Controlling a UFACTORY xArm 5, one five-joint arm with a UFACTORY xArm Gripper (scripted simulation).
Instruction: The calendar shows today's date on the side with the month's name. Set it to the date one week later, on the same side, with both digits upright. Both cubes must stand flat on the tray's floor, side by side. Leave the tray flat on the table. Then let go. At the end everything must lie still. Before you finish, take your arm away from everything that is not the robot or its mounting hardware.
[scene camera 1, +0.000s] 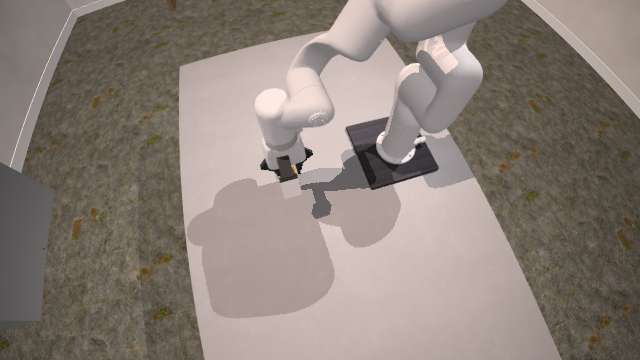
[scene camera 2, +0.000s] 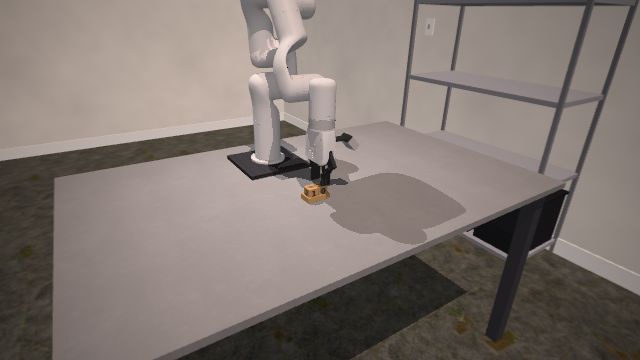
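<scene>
Both scene camera 1 and scene camera 2 show the gripper, and on it (scene camera 1: 296, 165) and (scene camera 2: 315, 170) are the same spot.
</scene>
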